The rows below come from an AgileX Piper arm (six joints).
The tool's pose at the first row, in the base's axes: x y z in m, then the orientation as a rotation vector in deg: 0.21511 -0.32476 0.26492 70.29 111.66 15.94
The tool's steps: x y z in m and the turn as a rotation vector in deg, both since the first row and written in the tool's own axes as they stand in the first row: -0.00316 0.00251 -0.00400 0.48 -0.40 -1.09; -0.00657 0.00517 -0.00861 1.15 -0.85 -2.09; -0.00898 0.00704 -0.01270 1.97 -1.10 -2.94; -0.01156 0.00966 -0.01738 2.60 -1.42 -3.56; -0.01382 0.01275 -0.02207 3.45 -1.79 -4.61; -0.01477 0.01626 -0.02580 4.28 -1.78 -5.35; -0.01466 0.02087 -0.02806 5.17 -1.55 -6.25; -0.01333 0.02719 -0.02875 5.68 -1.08 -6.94; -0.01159 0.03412 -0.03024 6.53 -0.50 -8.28; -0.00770 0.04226 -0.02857 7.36 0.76 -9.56; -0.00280 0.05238 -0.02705 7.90 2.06 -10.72; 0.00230 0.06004 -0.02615 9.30 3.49 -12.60; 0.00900 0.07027 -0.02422 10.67 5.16 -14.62; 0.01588 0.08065 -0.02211 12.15 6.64 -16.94; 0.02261 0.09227 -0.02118 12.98 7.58 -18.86
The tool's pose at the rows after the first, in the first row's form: 0.21454 -0.32526 0.27055 69.47 112.10 14.66; 0.21368 -0.32575 0.27679 68.85 112.50 13.22; 0.21247 -0.32593 0.28175 68.48 113.03 11.84; 0.21136 -0.32573 0.28759 68.22 113.31 10.72; 0.21049 -0.32504 0.29354 67.65 113.84 9.13; 0.21031 -0.32324 0.29843 67.41 114.52 7.95; 0.21169 -0.32032 0.30242 67.05 115.49 6.78; 0.21508 -0.31587 0.30572 66.69 116.42 6.23; 0.21820 -0.31059 0.30967 65.85 117.90 5.08; 0.22395 -0.30359 0.31113 65.10 119.93 4.39; 0.23069 -0.29471 0.31327 64.27 121.84 4.08; 0.23531 -0.28678 0.31435 63.18 124.49 2.60; 0.24203 -0.27643 0.31537 61.87 127.39 1.21; 0.24895 -0.26590 0.31626 60.24 130.27 -0.60; 0.25586 -0.25461 0.31870 58.60 132.24 -1.90
